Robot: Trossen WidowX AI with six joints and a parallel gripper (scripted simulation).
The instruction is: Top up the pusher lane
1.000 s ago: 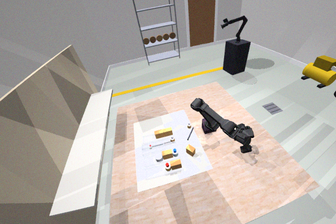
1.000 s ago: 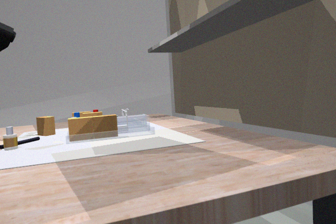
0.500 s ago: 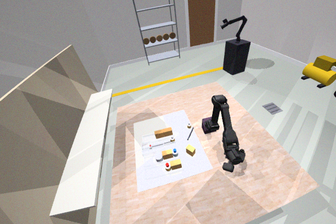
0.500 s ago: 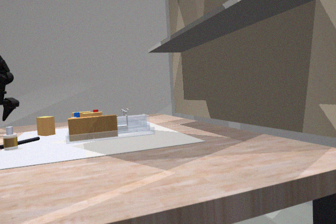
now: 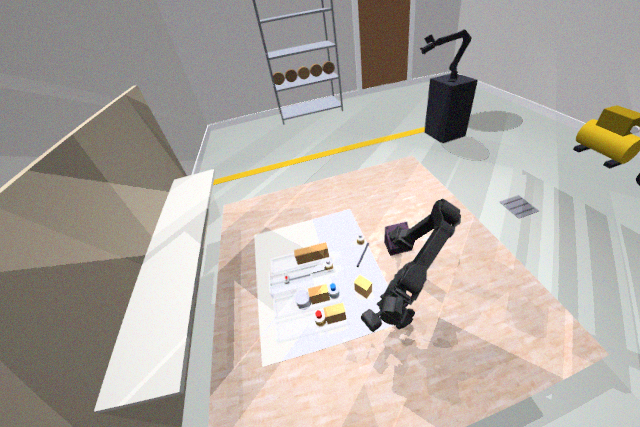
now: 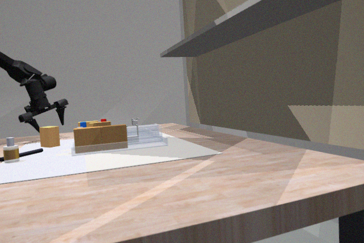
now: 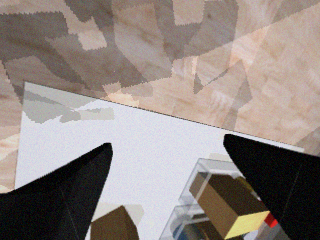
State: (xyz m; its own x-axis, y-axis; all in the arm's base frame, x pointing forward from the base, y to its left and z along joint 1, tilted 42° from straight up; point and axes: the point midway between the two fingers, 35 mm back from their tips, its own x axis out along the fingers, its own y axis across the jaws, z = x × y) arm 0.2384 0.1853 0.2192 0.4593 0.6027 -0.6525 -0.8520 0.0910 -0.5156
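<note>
Right now the black rod is 310 mm to the right of my gripper tip, 90 mm behind it and 40 mm below it. From my gripper tip the other things lie so: red part: 300 mm to the right, 260 mm ahead, 20 mm above; clear sprung lane: 310 mm to the right, 220 mm ahead, 30 mm below; tan box: 150 mm to the right, 10 mm below, 10 mm behind.
</note>
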